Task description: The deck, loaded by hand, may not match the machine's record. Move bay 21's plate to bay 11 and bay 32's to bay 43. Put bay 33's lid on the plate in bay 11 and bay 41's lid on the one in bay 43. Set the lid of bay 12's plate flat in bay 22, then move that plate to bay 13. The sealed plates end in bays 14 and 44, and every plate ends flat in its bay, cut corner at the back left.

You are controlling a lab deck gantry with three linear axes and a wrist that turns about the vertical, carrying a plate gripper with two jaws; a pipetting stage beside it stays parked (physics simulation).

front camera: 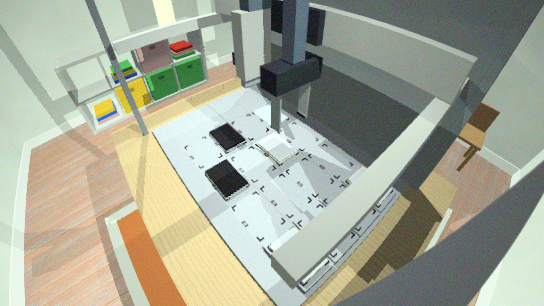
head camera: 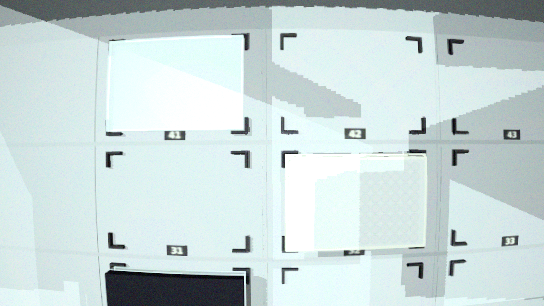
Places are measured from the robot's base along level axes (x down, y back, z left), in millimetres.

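Where they show: gripper, fingertip midpoint: (front camera: pixel 289 122); robot's base, link origin: (front camera: pixel 185 147).
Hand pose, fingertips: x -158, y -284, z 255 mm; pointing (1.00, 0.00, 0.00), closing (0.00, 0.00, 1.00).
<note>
Each offset is from my fingertips to the centre of the thing.
My gripper (front camera: pixel 289 125) is open, its two jaws hanging well apart with nothing between them, over the back left of the deck near the plate in bay 32. It does not show in the head view. That pale plate {dy +56, dx +151, dz +2 mm} (front camera: pixel 280 150) (head camera: pixel 390 205) lies in bay 32, its well pattern visible at right; I cannot make out its cut corner. A thin, pale lid {dy +220, dx +154, dz +109 mm} (front camera: pixel 265 114) (head camera: pixel 175 85) lies in bay 41. A black-topped plate {dy +220, dx +145, dz -105 mm} (front camera: pixel 227 136) (head camera: pixel 175 291) sits in bay 21, another black-topped plate {dy +56, dx +145, dz -212 mm} (front camera: pixel 226 177) in bay 12. No lid shows in the visible part of bay 33.
A pale beam (front camera: pixel 360 195) crosses the front view and hides part of the deck's right side. Pale pieces, partly hidden, show beside it. The parked pipetting stage (front camera: pixel 250 47) hangs left of the gripper column. A shelf unit with coloured boxes stands behind at left.
</note>
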